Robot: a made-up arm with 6 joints. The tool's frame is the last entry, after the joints. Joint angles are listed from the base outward.
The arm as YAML. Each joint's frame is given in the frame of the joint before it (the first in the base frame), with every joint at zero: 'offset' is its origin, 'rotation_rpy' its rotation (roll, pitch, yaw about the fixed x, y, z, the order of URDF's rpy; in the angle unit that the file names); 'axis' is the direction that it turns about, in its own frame. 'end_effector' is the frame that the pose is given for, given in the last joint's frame.
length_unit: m
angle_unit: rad
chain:
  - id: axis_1
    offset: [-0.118, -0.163, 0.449]
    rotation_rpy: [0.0, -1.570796, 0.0]
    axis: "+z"
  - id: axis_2
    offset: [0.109, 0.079, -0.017]
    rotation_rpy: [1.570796, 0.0, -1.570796]
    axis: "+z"
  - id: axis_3
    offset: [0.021, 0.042, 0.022]
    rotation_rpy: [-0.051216, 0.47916, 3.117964]
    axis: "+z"
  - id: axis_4
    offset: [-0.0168, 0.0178, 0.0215]
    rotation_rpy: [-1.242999, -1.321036, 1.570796]
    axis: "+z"
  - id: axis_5
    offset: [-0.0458, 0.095, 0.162]
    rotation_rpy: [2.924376, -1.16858, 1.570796]
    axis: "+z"
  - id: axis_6
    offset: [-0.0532, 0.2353, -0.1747]
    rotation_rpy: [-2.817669, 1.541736, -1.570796]
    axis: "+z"
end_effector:
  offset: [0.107, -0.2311, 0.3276]
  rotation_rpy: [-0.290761, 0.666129, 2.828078]
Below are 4 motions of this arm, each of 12 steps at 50 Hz.
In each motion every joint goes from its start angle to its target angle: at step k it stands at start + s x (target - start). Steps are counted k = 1, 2, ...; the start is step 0. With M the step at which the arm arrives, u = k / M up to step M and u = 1 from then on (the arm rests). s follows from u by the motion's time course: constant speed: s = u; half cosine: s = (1 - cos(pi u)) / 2; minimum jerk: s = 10 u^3 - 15 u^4 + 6 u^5.
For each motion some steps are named. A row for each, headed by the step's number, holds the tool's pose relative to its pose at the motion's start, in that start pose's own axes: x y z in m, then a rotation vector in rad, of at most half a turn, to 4 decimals.
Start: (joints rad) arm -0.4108 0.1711 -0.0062 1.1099 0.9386 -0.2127
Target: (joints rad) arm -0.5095 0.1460 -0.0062 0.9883 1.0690 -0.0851
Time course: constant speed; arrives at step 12
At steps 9, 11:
9: 0.0039 -0.1263 -0.0308 0.0302 -0.0469 0.2688
11: 0.0094 -0.1539 -0.0385 0.0371 -0.0582 0.3286

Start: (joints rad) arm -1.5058 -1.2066 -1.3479 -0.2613 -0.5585 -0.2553
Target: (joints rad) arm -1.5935 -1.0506 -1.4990 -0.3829 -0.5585 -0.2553
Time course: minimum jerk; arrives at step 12
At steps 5, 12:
5: 0.0003 0.0297 -0.0119 -0.0045 -0.0154 -0.0421
12: 0.0022 0.0842 -0.0390 -0.0112 -0.0513 -0.1201

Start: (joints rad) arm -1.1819 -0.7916 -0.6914 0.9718 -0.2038 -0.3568
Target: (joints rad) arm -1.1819 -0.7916 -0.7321 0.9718 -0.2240 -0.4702
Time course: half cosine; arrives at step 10
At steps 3, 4, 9, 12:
3: 0.0050 0.0030 0.0079 0.0154 0.0108 -0.0188
4: 0.0084 0.0050 0.0133 0.0257 0.0180 -0.0315
9: 0.0248 0.0131 0.0373 0.0718 0.0509 -0.0895
12: 0.0254 0.0134 0.0382 0.0736 0.0522 -0.0918

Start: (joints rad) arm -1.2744 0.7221 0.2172 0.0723 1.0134 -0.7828
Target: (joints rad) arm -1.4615 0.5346 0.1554 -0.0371 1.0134 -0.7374
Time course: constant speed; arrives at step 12
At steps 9, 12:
9: 0.0169 -0.1092 -0.0407 0.1864 -0.0625 0.2270
12: 0.0284 -0.1422 -0.0582 0.2509 -0.0816 0.3002

